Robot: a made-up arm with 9 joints. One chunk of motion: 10 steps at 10 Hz.
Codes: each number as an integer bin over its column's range. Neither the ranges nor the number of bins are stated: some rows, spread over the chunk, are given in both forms.
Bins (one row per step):
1: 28 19 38 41 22 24
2: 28 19 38 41 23 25
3: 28 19 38 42 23 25
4: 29 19 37 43 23 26
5: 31 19 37 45 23 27
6: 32 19 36 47 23 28
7: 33 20 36 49 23 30
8: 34 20 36 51 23 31
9: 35 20 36 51 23 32
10: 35 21 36 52 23 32
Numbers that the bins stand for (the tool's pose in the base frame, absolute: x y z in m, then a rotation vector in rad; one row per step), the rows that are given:
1: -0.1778 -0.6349 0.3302 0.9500 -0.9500 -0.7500
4: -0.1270 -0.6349 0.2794 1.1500 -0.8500 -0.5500
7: 0.0762 -0.5841 0.2286 1.7500 -0.8500 -0.1500
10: 0.1778 -0.5333 0.2286 2.0500 -0.8500 0.0500
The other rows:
2: -0.1778 -0.6349 0.3302 0.9500 -0.8500 -0.6500
3: -0.1778 -0.6349 0.3302 1.0500 -0.8500 -0.6500
5: -0.0254 -0.6349 0.2794 1.3500 -0.8500 -0.4500
6: 0.0254 -0.6349 0.2286 1.5500 -0.8500 -0.3500
8: 0.1270 -0.5841 0.2286 1.9500 -0.8500 -0.0500
9: 0.1778 -0.5841 0.2286 1.9500 -0.8500 0.0500

